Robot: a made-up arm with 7 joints.
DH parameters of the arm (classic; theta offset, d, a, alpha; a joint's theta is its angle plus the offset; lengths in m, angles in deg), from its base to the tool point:
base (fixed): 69.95 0 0.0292 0
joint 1: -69.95 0.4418 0.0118 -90
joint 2: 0 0.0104 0.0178 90
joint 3: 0 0.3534 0.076 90
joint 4: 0 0.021 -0.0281 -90
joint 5: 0 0.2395 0.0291 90
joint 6: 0 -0.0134 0.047 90
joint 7: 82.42 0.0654 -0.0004 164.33
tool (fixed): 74.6 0.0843 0 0
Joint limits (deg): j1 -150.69..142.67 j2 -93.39..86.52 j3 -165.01..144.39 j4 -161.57..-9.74 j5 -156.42..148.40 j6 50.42..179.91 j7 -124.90..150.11
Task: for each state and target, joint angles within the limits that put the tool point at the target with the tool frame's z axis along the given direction. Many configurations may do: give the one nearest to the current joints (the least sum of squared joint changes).
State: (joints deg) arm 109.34 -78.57 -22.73 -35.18 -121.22 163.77 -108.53
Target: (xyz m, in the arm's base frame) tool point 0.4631 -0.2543 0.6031 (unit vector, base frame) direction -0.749 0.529 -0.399
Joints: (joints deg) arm 130.93 -93.39 -37.75 -43.81 -119.46 174.65 -95.03
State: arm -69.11 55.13 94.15 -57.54 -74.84 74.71 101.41
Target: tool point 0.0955 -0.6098 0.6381 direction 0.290 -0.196 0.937
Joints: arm -99.23 59.14 72.32 -33.11 -89.93 58.89 83.82
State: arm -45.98 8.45 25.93 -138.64 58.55 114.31 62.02
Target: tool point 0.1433 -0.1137 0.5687 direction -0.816 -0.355 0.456
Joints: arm -23.57 -6.63 -16.43 -161.57 81.81 130.22 92.78
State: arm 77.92 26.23 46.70 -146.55 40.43 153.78 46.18
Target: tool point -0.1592 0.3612 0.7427 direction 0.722 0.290 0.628
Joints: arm 77.65 -3.53 44.75 -112.47 48.11 123.03 41.00
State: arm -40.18 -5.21 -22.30 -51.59 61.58 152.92 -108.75
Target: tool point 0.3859 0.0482 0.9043 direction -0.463 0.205 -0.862
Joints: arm 7.96 28.85 -32.78 -13.01 18.41 179.85 -124.90
